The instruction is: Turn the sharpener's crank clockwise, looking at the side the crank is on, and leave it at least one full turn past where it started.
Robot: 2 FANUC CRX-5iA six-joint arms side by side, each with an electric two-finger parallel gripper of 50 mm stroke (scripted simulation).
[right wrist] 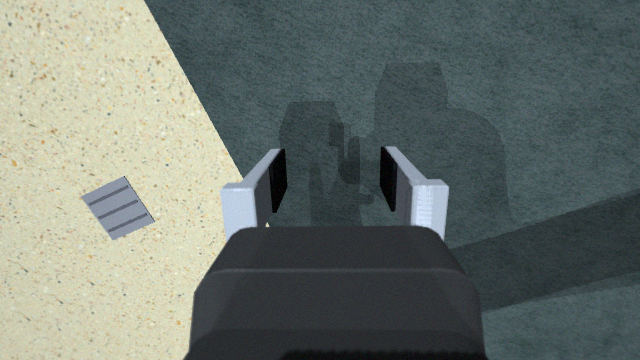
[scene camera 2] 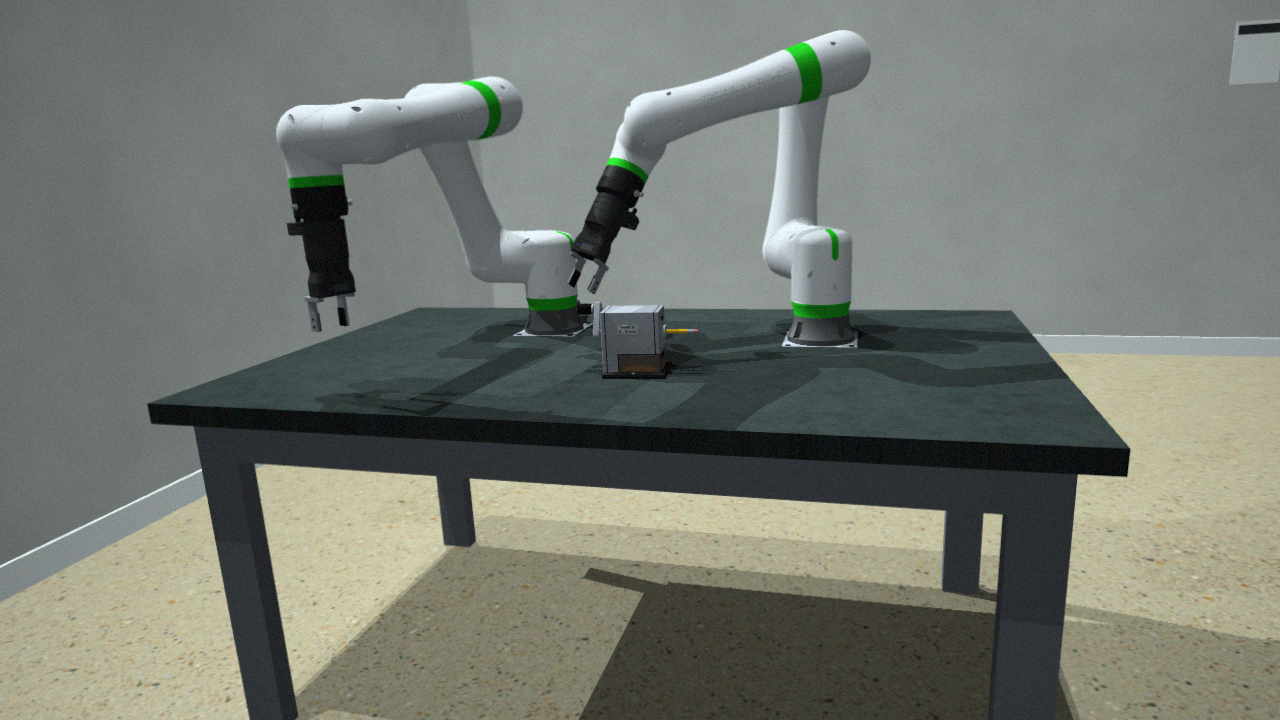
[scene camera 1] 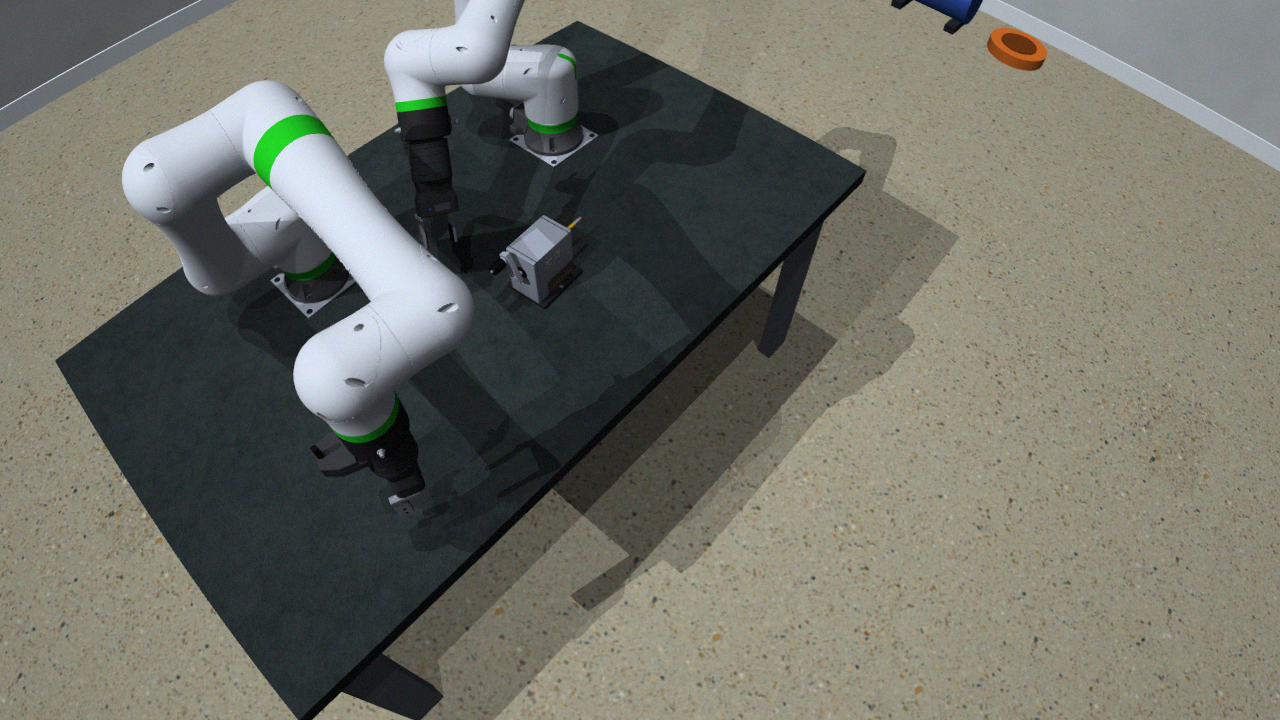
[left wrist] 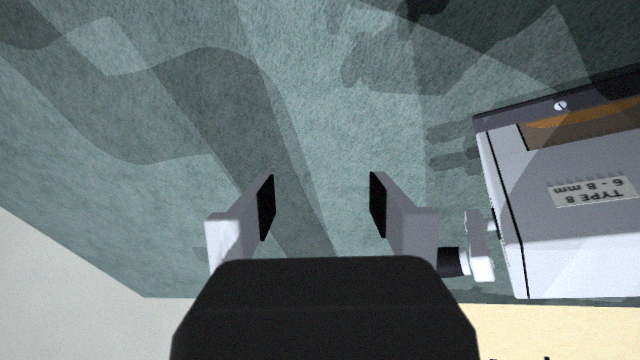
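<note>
I can see my left gripper [scene camera 2: 580, 288], and the left wrist view has the same gripper at [left wrist: 322, 192]. My right gripper [scene camera 2: 330, 328] is visible to me as well, and that gripper appears again at [right wrist: 332, 167]. There is also a grey sharpener [left wrist: 555, 165].
</note>
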